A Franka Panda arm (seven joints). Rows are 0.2 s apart.
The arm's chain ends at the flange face. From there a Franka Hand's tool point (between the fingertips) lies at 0.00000 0.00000 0.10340 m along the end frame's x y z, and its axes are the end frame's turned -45 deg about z.
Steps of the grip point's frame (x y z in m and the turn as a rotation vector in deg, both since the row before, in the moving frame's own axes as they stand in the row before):
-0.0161 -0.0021 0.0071 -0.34 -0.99 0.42
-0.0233 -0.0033 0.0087 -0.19 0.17 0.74
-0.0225 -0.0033 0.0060 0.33 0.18 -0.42
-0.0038 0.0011 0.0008 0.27 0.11 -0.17
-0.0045 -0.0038 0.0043 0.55 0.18 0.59
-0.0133 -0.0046 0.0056 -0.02 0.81 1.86
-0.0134 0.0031 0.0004 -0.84 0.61 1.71
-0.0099 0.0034 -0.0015 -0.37 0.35 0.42
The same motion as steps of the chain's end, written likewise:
-0.0120 0.0082 0.0071 -0.94 -0.46 0.42
-0.0193 0.0141 0.0087 -0.01 0.25 0.74
-0.0180 0.0142 0.0060 0.36 -0.11 -0.42
-0.0017 0.0039 0.0008 0.27 -0.11 -0.17
-0.0054 0.0014 0.0043 0.52 -0.26 0.59
-0.0137 0.0071 0.0056 0.56 0.59 1.86
-0.0091 0.0113 0.0004 -0.16 1.03 1.71
-0.0055 0.0094 -0.0015 -0.01 0.51 0.42

